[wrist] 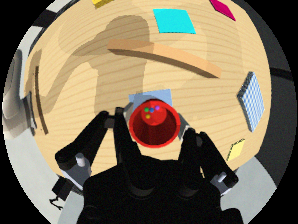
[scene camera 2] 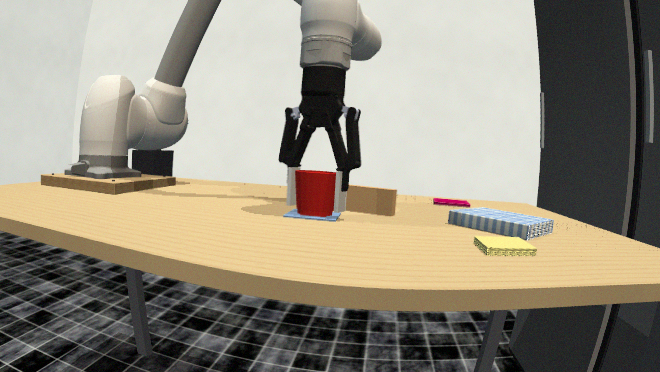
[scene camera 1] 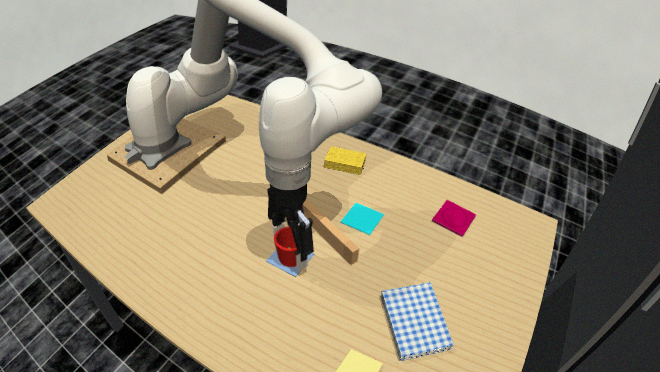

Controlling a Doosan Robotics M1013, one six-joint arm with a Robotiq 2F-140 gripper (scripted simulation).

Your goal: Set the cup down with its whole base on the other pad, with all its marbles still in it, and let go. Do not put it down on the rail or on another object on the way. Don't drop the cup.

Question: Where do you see a wooden rail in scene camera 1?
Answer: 340,242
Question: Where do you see a wooden rail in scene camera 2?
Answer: At 372,200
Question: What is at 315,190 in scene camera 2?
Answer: A red cup.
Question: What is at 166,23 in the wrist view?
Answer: A cyan pad.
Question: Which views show my gripper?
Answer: The wrist view, scene camera 2 and scene camera 1: all of them.
